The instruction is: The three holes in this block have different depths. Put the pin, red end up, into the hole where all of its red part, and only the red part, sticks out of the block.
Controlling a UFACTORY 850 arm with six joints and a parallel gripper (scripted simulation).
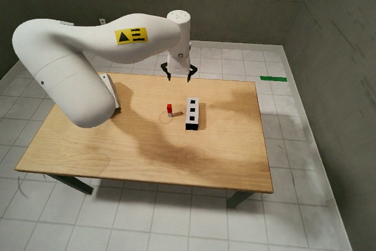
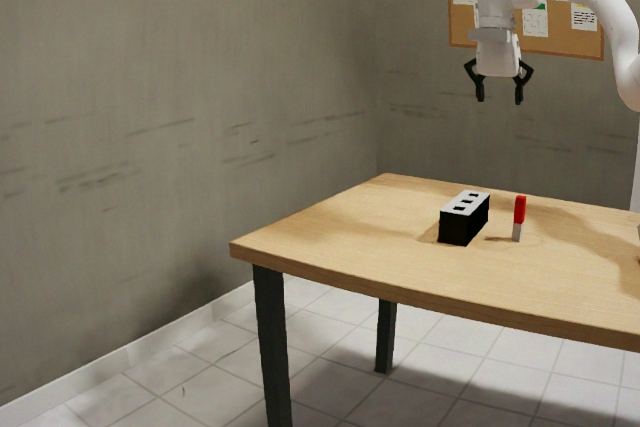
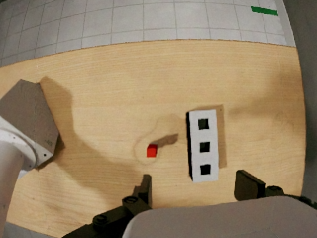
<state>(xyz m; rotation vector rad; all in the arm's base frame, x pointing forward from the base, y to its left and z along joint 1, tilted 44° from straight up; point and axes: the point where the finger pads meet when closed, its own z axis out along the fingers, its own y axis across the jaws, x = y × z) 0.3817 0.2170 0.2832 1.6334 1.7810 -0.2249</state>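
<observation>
The pin lies 24 cm below my hand, 6 cm behind it and 1 cm to the right of it. Also, from my hand: black block 28 cm below, 7 cm ahead, 1 cm to the right.
</observation>
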